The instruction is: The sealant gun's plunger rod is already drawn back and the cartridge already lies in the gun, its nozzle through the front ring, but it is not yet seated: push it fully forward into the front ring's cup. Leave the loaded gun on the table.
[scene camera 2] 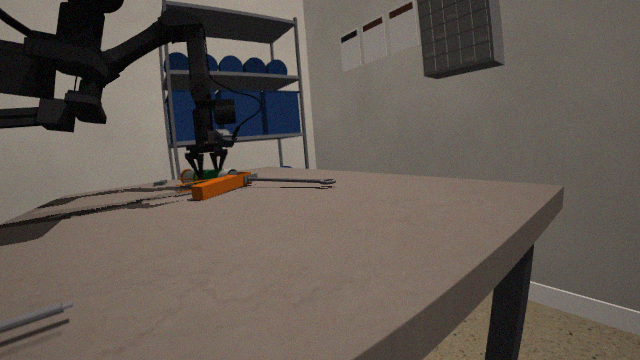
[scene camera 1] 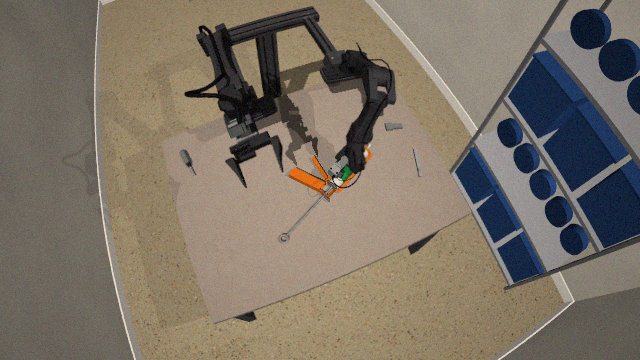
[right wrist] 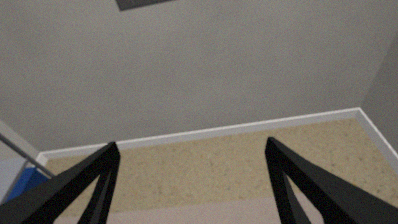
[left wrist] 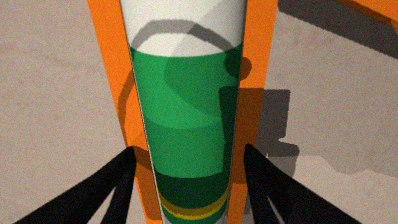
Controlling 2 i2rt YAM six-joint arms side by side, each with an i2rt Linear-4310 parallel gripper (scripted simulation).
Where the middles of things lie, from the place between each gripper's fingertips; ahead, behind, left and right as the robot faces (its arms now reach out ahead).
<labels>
The orange sealant gun (scene camera 2: 212, 187) lies 15 cm to the right of my left hand, 2 cm below it and 1 cm ahead of it.
I see my right gripper (scene camera 1: 264, 179) 13 cm past the orange sealant gun, 25 cm to the right of it and 58 cm above it.
</labels>
